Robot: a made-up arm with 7 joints.
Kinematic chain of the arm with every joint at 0, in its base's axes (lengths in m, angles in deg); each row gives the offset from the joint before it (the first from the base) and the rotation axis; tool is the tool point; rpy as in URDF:
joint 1: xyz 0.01 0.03 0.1 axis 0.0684 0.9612 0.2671
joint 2: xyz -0.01 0.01 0 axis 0.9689 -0.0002 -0.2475
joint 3: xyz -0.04 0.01 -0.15 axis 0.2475 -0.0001 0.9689
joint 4: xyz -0.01 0 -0.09 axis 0.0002 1 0
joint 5: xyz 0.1 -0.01 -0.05 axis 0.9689 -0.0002 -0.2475
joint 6: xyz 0.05 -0.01 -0.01 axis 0.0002 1 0
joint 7: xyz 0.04 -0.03 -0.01 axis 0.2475 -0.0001 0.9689
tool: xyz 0.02 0 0.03 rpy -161.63 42.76 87.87
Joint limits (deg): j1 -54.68..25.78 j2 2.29..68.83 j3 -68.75..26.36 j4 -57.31..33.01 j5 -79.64..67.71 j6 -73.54..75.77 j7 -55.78..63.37
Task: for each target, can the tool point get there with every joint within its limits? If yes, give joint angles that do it. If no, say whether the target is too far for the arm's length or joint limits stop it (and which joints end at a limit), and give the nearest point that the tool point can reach.
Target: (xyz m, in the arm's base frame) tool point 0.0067 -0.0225 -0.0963
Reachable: yes | joints 15.58 34.25 -40.31 -43.41 8.65 19.54 -32.45
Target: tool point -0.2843 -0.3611 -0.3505
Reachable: no: too far | nearest point -0.2051 -0.1428 -0.2198 | short by 0.266 m
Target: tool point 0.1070 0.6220 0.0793
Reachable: no: too far | nearest point 0.1062 0.4633 -0.0003 | short by 0.178 m
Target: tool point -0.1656 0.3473 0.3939
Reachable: no: joint limits stop it (at a limit: joint 1, joint 2, joint 3, joint 5) | nearest point 0.0972 0.1934 0.2162 | short by 0.353 m
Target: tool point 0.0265 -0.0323 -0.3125
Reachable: yes | joints -9.73 14.52 -55.61 26.07 -11.90 63.99 47.87
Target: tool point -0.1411 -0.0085 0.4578
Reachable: no: joint limits stop it (at a limit: joint 1, joint 2, joint 3, joint 5) | nearest point 0.0631 0.1074 0.1956 | short by 0.352 m
